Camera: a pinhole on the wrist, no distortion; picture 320 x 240 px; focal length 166.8 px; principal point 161.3 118.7 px. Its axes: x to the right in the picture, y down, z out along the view. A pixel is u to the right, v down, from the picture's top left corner.
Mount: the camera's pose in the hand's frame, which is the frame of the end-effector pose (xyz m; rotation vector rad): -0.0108 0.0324 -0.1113 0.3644 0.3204 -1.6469
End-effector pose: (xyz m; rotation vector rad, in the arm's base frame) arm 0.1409 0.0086 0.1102 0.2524 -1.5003 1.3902
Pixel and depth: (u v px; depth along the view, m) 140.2 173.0 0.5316
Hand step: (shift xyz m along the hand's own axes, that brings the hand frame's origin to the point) 0.1418 -0.1458 0.4006
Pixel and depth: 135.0 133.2 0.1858
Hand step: -0.0010 -0.0200 0.0698
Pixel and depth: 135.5 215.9 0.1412
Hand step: 0.0662 -0.0152 0.0265
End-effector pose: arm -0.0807 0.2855 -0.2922 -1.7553 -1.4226 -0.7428
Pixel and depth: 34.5 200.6 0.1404
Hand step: 0.0610 0.0633 0.0612
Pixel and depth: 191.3 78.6 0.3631
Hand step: -0.1214 -0.1681 0.1909
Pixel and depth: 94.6 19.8 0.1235
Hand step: -0.0850 0.0335 0.0212
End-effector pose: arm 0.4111 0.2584 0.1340 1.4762 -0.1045 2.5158
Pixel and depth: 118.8 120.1 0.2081
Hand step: -0.0142 -0.0062 0.0999
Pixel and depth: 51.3 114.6 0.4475
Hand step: -0.0158 0.1145 0.4185
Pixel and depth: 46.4 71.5 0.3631
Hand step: -0.1071 0.1186 0.3226
